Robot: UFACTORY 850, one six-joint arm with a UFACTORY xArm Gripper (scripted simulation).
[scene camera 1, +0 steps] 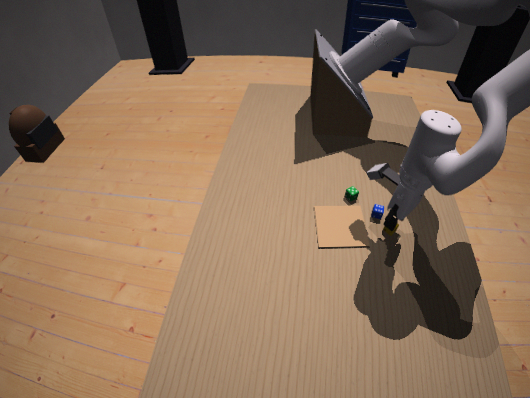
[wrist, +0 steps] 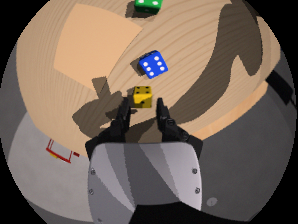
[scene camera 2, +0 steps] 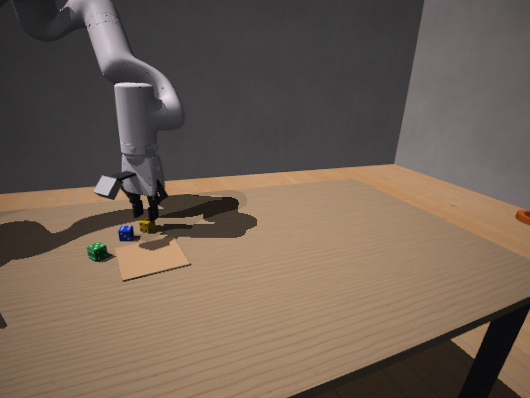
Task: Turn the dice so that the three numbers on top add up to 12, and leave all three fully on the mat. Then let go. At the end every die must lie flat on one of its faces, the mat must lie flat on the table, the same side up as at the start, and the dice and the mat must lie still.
In view: my gripper point(scene camera 2: 146, 217) and a tan mat point(scene camera 2: 139, 260).
The tan mat shows as well in scene camera 1 point(scene camera 1: 337, 226) and in the wrist view point(wrist: 89, 46). My gripper also shows in scene camera 1 point(scene camera 1: 393, 222) and in the wrist view point(wrist: 143, 104).
